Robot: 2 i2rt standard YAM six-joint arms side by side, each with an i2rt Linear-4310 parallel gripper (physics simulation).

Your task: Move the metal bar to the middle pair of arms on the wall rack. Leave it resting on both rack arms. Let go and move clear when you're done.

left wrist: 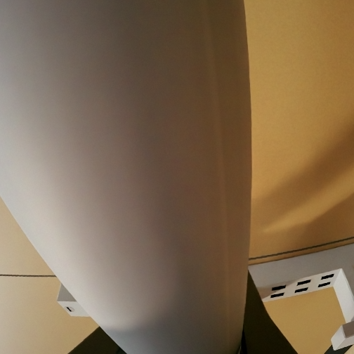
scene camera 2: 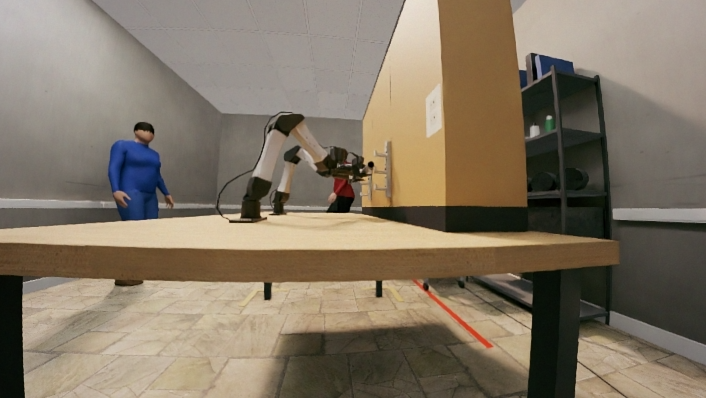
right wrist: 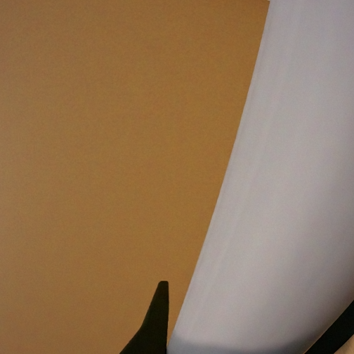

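Observation:
The metal bar (scene camera 2: 370, 164) (left wrist: 150, 175) (right wrist: 280, 175) is held level in front of the wall rack (scene camera 2: 388, 170) (left wrist: 290, 265). In the scene view its dark near end shows at a height between the top and middle rack arms, just out from their tips. The bar fills much of both wrist views. My right gripper (scene camera 2: 365, 174) (right wrist: 259, 291), on the nearer arm, is shut on the bar. My left gripper (left wrist: 197, 269) is shut on the bar too, with a dark finger each side; in the scene view it is mostly hidden behind the nearer arm. Bar-to-arm contact cannot be told.
The yellow wall (scene camera 2: 410, 150) (left wrist: 305, 125) (right wrist: 100, 150) stands close beyond the grippers, with a white socket plate (scene camera 2: 433, 111). Both arms stand on the wooden table (scene camera 2: 320, 237). A person in blue (scene camera 2: 142, 170) and one in red (scene camera 2: 343, 187) stand beyond it. A shelf unit (scene camera 2: 556, 150) is behind the wall.

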